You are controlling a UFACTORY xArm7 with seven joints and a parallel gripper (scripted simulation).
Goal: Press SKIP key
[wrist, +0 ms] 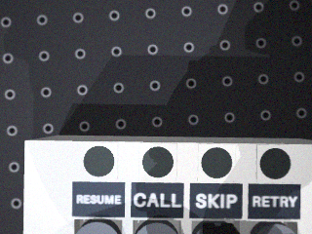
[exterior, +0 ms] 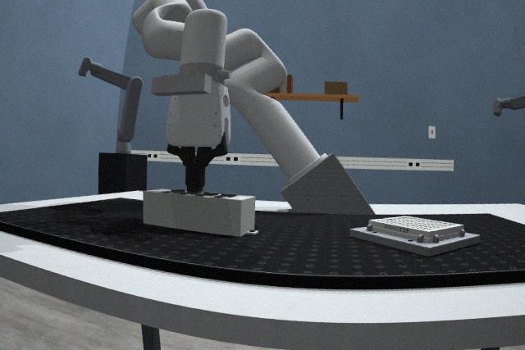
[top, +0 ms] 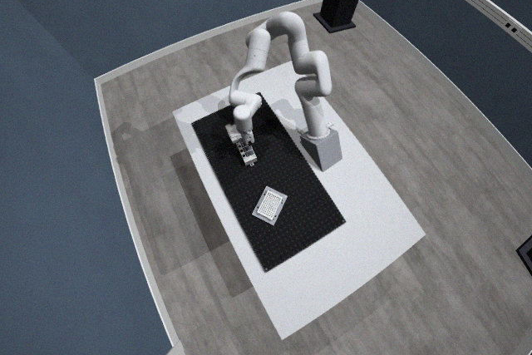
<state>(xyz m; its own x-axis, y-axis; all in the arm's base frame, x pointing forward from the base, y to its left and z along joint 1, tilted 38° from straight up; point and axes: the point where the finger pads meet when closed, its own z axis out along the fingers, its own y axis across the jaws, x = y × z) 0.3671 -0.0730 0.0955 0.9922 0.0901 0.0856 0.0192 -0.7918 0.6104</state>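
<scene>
Right now the operator panel is 1 cm ahead of my hand, 2 cm to the left of it and 4 cm below it.
</scene>
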